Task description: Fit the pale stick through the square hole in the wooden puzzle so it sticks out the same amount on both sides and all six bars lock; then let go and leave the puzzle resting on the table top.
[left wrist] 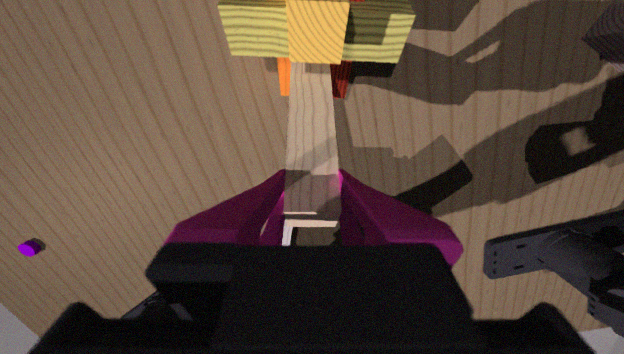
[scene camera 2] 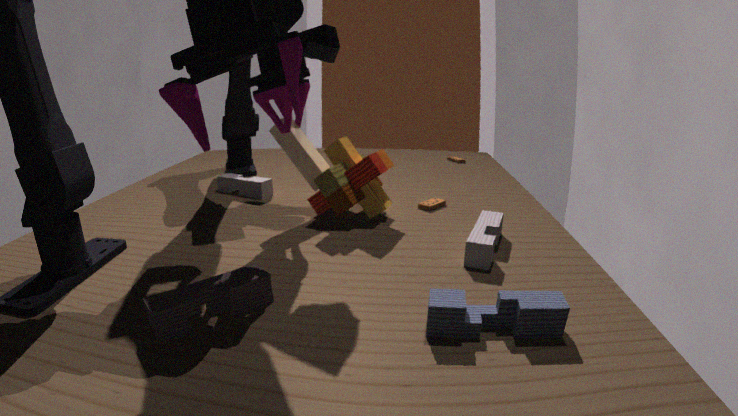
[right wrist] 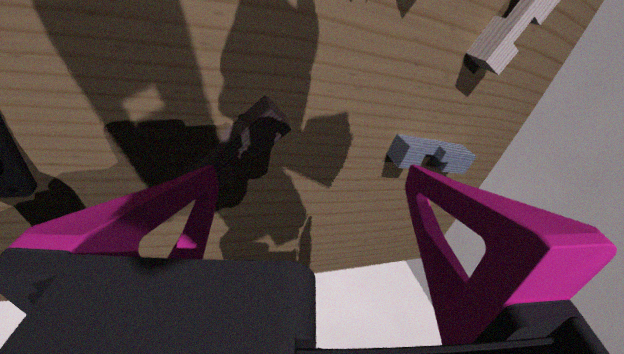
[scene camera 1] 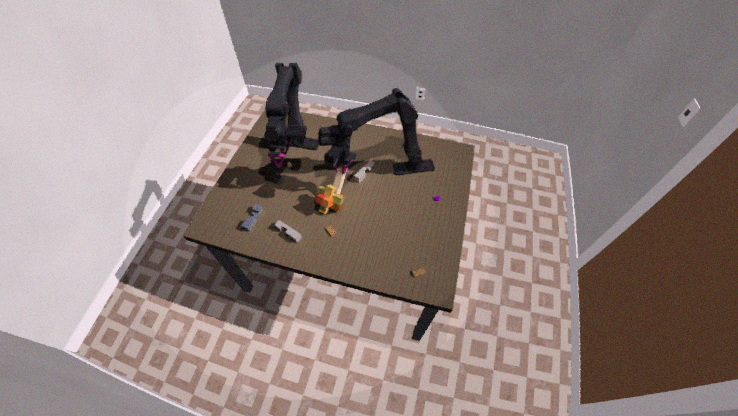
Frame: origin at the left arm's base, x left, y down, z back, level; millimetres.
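Seen in the pictures: left gripper, fingertip midpoint: [left wrist: 312,178] [scene camera 2: 291,131] [scene camera 1: 340,172]; right gripper, fingertip midpoint: [scene camera 2: 251,134] [right wrist: 311,175] [scene camera 1: 281,161]; left arm's base at its link origin: [scene camera 2: 240,168] [scene camera 1: 413,167]; right arm's base at its link origin: [left wrist: 554,243] [scene camera 2: 69,274].
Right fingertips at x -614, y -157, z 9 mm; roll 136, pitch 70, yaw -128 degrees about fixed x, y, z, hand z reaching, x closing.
Pixels of each thing's top centre, then the offset from my right fingertips to it. "spot": a spot on its surface instead.
- table's far left corner at a spot on its surface: [right wrist: 310,211] spot: dy +157, dx -206, dz +4 mm
- white notched block at its top centre: [left wrist: 277,247] [scene camera 2: 243,177] [scene camera 1: 364,169] dy +126, dx +371, dz -5 mm
- blue-grey block at its top centre: [scene camera 2: 500,299] [right wrist: 440,161] [scene camera 1: 251,215] dy +126, dx -166, dz -179 mm
- grey block at its top centre: [scene camera 2: 487,225] [right wrist: 534,16] [scene camera 1: 287,229] dy +126, dx -8, dz -276 mm
- purple ball at its top centre: [left wrist: 26,250] [scene camera 1: 437,198] dy +149, dx +673, dz -212 mm
- dark block at its top centre: [scene camera 2: 206,286] [right wrist: 233,159] [scene camera 1: 274,171] dy +126, dx -59, dz +59 mm
The wooden puzzle [scene camera 1: 329,199] of yellow, orange, red and green bars rests tilted on the table, also in scene camera 2 [scene camera 2: 351,178]. The pale stick [scene camera 1: 339,180] runs slanted into it; most of its length sticks out on the near side [scene camera 2: 303,152] [left wrist: 312,133]. My left gripper [scene camera 1: 343,167] is shut on the stick's upper end, seen in scene camera 2 [scene camera 2: 285,111] and the left wrist view [left wrist: 312,197]. My right gripper [scene camera 1: 278,158] is open and empty over the table's far left corner [right wrist: 310,211].
A white notched block [scene camera 1: 364,171] lies by the left arm's base. A blue-grey block [scene camera 1: 253,217], a grey block [scene camera 1: 288,231], two small cork pieces [scene camera 1: 330,230] [scene camera 1: 418,271] and a purple ball [scene camera 1: 437,198] lie about the table. A dark block [right wrist: 254,133] lies in shadow below the right gripper.
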